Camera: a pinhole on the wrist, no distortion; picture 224 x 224 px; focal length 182.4 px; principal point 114.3 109.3 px. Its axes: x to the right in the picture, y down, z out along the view. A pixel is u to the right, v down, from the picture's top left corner.
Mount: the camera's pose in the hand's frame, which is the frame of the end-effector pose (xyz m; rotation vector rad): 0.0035 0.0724 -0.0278 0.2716 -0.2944 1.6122
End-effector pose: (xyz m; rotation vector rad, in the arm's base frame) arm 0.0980 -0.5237 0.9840 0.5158 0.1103 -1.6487
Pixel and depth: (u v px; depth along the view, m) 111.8 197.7 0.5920
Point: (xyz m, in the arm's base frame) -0.1761 -0.4263 1.5211
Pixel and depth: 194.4 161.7 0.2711
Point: 0.1131 -0.5579 1.2724
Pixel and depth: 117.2 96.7 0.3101
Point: -0.0031 -0.6371 1.2044
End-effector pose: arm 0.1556 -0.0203 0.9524 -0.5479 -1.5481 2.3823
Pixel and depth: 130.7 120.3 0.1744
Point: 0.1015 -0.1496 0.9822
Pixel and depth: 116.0 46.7 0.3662
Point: -0.0989 -0.2129 1.0886
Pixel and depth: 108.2 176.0 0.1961
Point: 0.1505 -0.1698 1.0258
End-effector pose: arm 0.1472 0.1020 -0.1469 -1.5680 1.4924 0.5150
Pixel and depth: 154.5 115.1 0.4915
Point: 0.2696 0.4940 -0.3764
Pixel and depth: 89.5 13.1 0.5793
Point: 0.5165 0.3012 -0.5948
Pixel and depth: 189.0 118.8 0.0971
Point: 0.0961 0.1754 -0.2069
